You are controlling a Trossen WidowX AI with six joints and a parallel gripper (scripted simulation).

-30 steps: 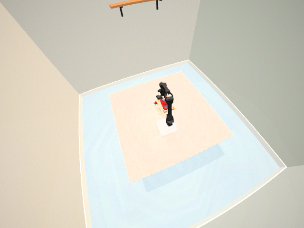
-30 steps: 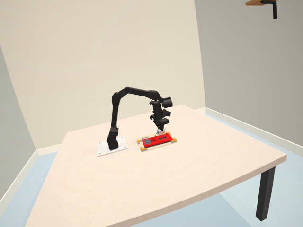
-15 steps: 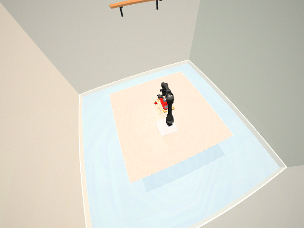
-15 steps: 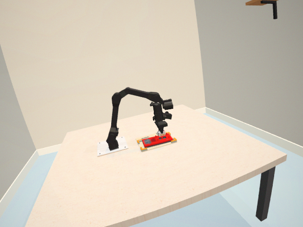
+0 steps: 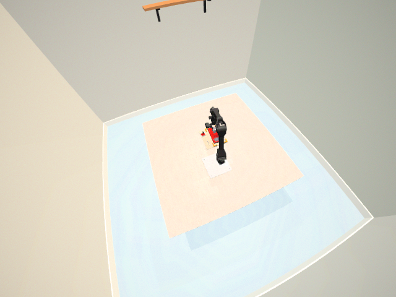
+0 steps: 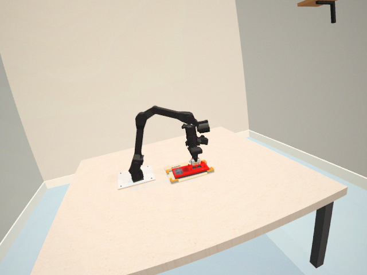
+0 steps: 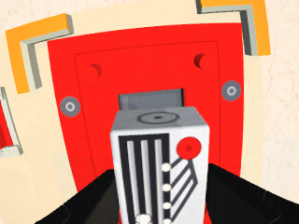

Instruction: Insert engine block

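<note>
Now: gripper tip 10 mm above the engine block. The rest, counted from my gripper tip: plate: 50 mm below, 40 mm behind, 30 mm to the left.
</note>
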